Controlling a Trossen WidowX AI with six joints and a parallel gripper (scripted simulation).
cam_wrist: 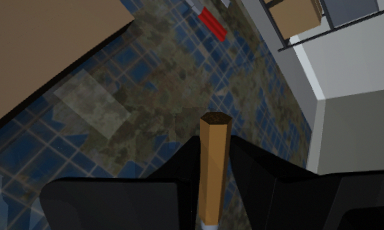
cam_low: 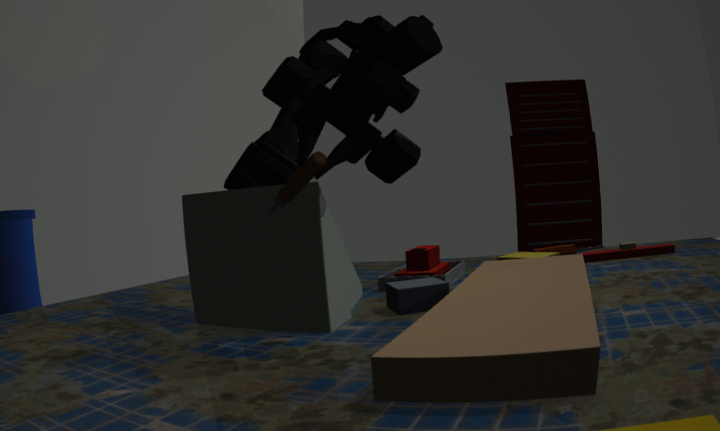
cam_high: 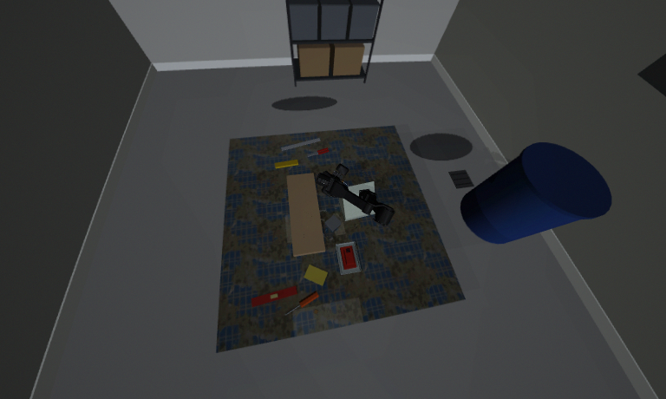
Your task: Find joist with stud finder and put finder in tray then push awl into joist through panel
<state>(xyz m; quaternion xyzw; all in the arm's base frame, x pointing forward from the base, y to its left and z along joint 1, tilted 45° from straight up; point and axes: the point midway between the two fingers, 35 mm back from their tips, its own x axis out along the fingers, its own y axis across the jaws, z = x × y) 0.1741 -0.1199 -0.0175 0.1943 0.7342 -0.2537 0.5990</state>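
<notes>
The awl lies 40 mm behind my gripper tip, 30 mm to the left of it and 20 mm below it. Also, from my gripper tip: yellow bar: 270 mm ahead, 260 mm to the right, 180 mm below; then grey block: 40 mm ahead, 230 mm to the left, 170 mm below; then red-handled tool: 40 mm ahead, 330 mm to the right, 180 mm below.
</notes>
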